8 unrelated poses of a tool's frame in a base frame.
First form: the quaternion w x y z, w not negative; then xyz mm.
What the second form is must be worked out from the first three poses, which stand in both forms.
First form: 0.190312 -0.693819 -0.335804 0.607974 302 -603 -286
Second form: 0.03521 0.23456 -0.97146 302; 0.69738 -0.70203 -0.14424 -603; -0.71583 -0.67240 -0.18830 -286; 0 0 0 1
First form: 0.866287 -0.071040 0.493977 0.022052 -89 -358 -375
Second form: 0.51100 -0.10839 0.85272 -89; -0.03198 0.98893 0.14487 -358; -0.85899 -0.10130 0.50188 -375; 0 0 0 1
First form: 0.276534 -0.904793 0.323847 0.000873 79 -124 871
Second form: 0.79024 -0.58651 0.17753 79; -0.58555 -0.63730 0.50098 -124; -0.18069 -0.49985 -0.84706 871; 0 0 0 1
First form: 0.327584 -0.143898 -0.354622 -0.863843 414 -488 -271
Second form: -0.74396 0.66802 0.01627 414; -0.46390 -0.53386 0.70695 -488; 0.48095 0.51840 0.70707 -271; 0 0 0 1
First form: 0.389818 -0.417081 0.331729 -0.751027 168 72 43
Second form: -0.34817 0.30881 0.88511 168; -0.86224 -0.47600 -0.17310 72; 0.36785 -0.82345 0.43200 43; 0 0 0 1
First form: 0.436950 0.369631 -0.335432 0.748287 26 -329 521
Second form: -0.34490 -0.90190 0.26005 26; 0.40596 -0.39312 -0.82502 -329; 0.84631 -0.17898 0.50172 521; 0 0 0 1
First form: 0.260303 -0.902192 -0.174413 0.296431 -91 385 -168
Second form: 0.76342 0.16038 -0.62568 -91; 0.46903 -0.80364 0.36628 385; -0.44408 -0.57309 -0.68874 -168; 0 0 0 1
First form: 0.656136 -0.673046 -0.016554 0.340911 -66 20 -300
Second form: 0.76701 -0.42508 -0.48062 -66; 0.46965 -0.13842 0.87193 20; -0.43717 -0.89451 0.09347 -300; 0 0 0 1
